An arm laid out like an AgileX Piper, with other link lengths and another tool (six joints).
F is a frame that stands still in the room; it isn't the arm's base.
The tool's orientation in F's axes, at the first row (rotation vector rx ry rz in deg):
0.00 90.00 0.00
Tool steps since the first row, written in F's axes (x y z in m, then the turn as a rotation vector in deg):
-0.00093 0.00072 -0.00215 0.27 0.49 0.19
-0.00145 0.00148 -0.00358 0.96 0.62 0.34
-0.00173 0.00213 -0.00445 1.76 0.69 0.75
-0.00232 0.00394 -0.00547 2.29 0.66 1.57
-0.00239 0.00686 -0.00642 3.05 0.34 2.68
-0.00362 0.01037 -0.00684 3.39 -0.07 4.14
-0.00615 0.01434 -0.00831 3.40 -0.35 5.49
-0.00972 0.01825 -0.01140 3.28 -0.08 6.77
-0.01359 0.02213 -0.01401 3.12 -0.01 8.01
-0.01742 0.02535 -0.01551 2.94 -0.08 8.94
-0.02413 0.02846 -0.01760 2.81 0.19 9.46
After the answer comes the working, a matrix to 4 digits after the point.
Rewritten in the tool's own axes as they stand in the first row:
0.00215 0.00072 -0.00093 -0.19 0.49 0.27
0.00358 0.00148 -0.00145 -0.34 0.62 0.96
0.00445 0.00213 -0.00173 -0.75 0.69 1.76
0.00547 0.00394 -0.00232 -1.57 0.66 2.29
0.00642 0.00686 -0.00239 -2.68 0.34 3.05
0.00684 0.01037 -0.00362 -4.14 -0.07 3.39
0.00831 0.01434 -0.00615 -5.49 -0.35 3.40
0.01140 0.01825 -0.00972 -6.77 -0.08 3.28
0.01401 0.02213 -0.01359 -8.01 -0.01 3.12
0.01551 0.02535 -0.01742 -8.94 -0.08 2.94
0.01760 0.02846 -0.02413 -9.46 0.19 2.81

The tool's axes in the first row as the columns of a matrix, in F's axes (rounded; the answer above uses it unrounded):
0.0000 0.0000 1.0000
0.0000 1.0000 0.0000
-1.0000 0.0000 0.0000

